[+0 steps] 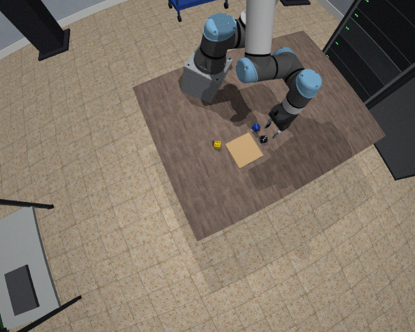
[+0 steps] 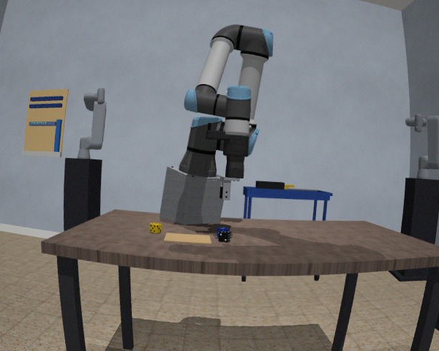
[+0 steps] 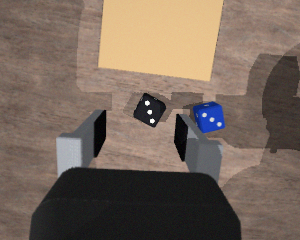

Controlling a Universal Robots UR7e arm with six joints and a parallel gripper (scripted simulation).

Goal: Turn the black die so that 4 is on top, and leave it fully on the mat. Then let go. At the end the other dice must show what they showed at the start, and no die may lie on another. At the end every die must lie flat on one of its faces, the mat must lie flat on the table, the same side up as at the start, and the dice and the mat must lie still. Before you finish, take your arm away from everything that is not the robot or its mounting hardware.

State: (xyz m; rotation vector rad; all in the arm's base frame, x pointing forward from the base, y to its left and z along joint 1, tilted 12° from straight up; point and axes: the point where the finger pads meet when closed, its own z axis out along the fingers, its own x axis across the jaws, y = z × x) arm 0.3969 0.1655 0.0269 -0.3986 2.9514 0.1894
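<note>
Now: the black die 1 cm behind my hand, 1 cm to the left of it and 13 cm below it. From my hand the other things lie so: blue die: 9 cm behind, 1 cm to the right, 13 cm below; tan mat: 1 cm ahead, 10 cm to the right, 15 cm below; yellow die: 5 cm behind, 23 cm to the right, 13 cm below.
</note>
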